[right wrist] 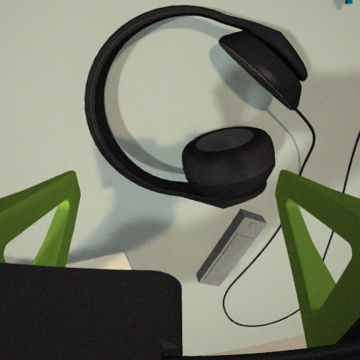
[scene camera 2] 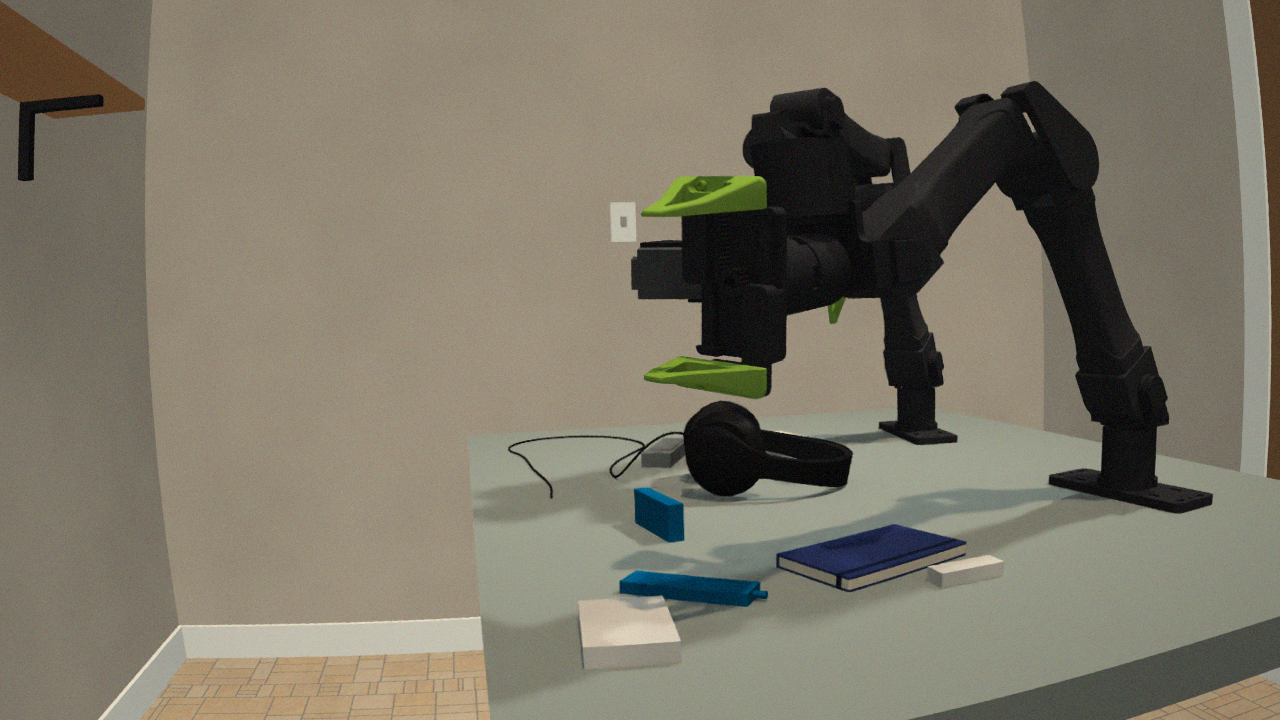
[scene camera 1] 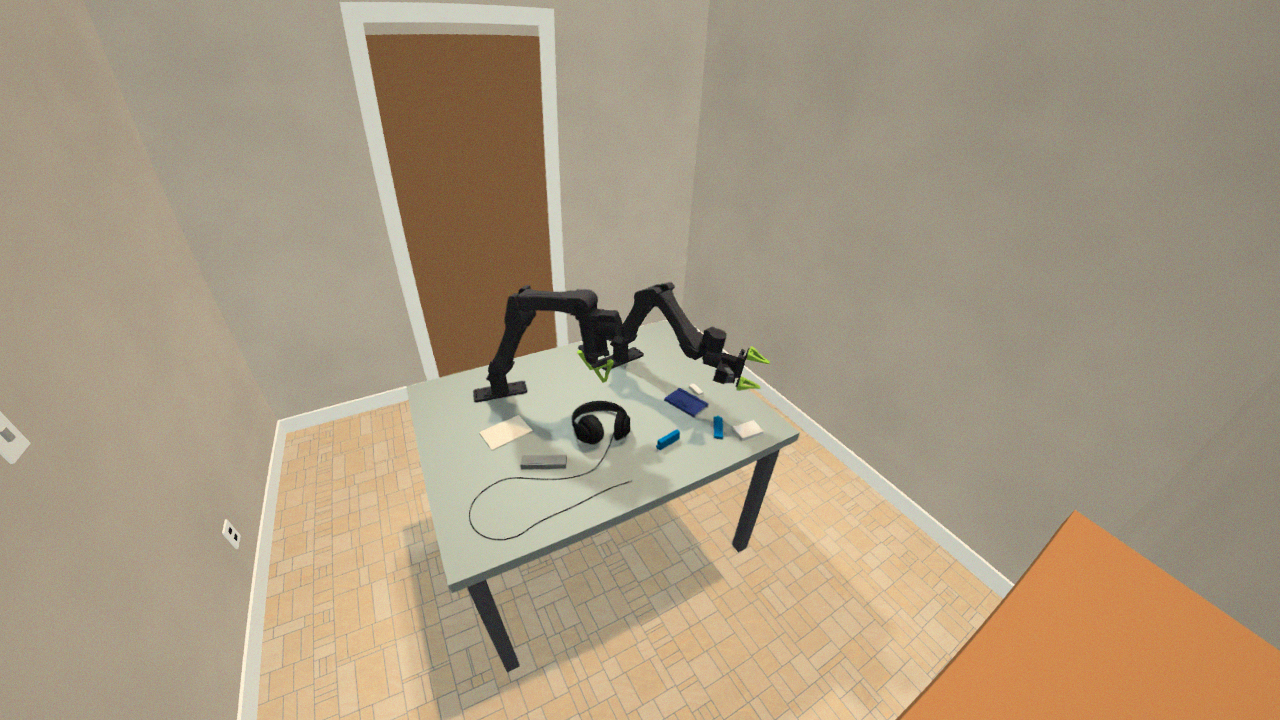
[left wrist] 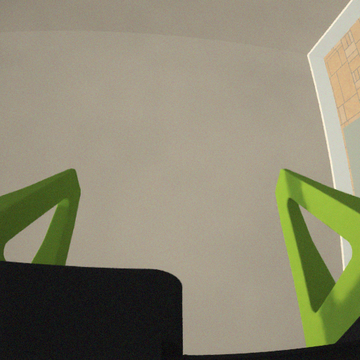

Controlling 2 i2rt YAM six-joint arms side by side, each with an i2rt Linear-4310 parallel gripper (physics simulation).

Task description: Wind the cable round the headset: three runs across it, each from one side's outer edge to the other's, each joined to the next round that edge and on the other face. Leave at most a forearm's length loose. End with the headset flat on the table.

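Seen in the pictures: left gripper, fingertip midpoint: [scene camera 2: 650,297] [scene camera 1: 764,375]; right gripper, fingertip midpoint: [scene camera 2: 795,319] [scene camera 1: 598,375]; left arm's base, link origin: [scene camera 2: 1126,493] [scene camera 1: 620,359]; right arm's base, link origin: [scene camera 2: 916,434] [scene camera 1: 500,392].
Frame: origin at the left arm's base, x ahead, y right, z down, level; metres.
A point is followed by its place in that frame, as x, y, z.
Observation:
The black headset [scene camera 1: 588,429] @(0.363, 0.377, -0.078) [scene camera 2: 725,447] @(0.391, 0.234, -0.062) [right wrist: 227,165] lies on the table [scene camera 1: 438,429] @(0.006, 0.771, 0.000) [scene camera 2: 1074,573] @(0.262, -0.165, 0.000), its cups toward the front edge in scene camera 1. Its thin black cable [scene camera 1: 503,539] @(0.534, 0.753, -0.002) [scene camera 2: 572,437] @(0.419, 0.803, 0.000) [right wrist: 314,135] leaves one cup, passes the grey box and curves in one wide loose loop on the table. No run of cable crosses the headset. My right gripper [scene camera 1: 595,371] @(0.275, 0.282, -0.197) [right wrist: 177,181] is open and empty, pointing down above the table behind the headband; scene camera 2 mostly hides it. My left gripper [scene camera 1: 763,372] @(0.606, -0.148, -0.223) [scene camera 2: 645,295] @(0.606, -0.148, -0.223) [left wrist: 177,179] is open and empty, raised near the table's right side, facing the wall.
A grey box [scene camera 1: 543,462] @(0.358, 0.540, -0.019) [scene camera 2: 662,453] @(0.378, 0.474, -0.019) [right wrist: 232,250] lies beside the headset, a cream pad [scene camera 1: 505,432] @(0.153, 0.581, -0.005) to its left. Right of it are two blue items [scene camera 1: 667,439] @(0.508, 0.167, -0.034) [scene camera 2: 689,588] @(0.549, -0.052, -0.010), a navy notebook [scene camera 1: 685,402] @(0.380, -0.027, -0.012) [scene camera 2: 868,555] @(0.392, -0.053, -0.012), a small white block [scene camera 1: 696,389] @(0.346, -0.115, -0.012) [scene camera 2: 966,571] @(0.349, -0.129, -0.010) and a white box [scene camera 1: 747,429] @(0.617, -0.106, -0.015) [scene camera 2: 626,635] @(0.625, -0.138, -0.015).

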